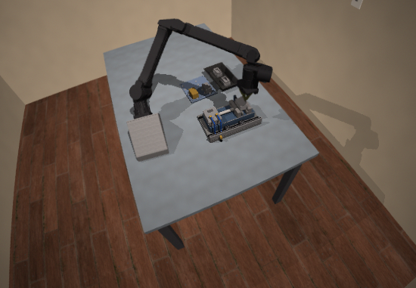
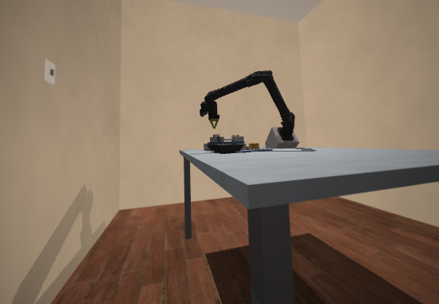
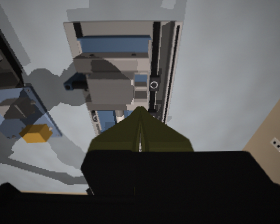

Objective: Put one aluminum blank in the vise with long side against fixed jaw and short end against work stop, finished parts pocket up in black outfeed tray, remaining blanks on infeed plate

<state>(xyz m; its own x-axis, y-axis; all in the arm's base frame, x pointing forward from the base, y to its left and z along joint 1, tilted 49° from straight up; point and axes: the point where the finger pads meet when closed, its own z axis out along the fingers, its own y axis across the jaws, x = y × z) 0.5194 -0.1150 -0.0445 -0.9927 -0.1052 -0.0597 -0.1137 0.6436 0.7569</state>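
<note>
The blue vise base lies 13 cm below my hand, 8 cm behind it and 3 cm to the left of it. From my hand the other things lie so: yellow brass blank (27 cm to the left, 22 cm behind, 15 cm below).
</note>
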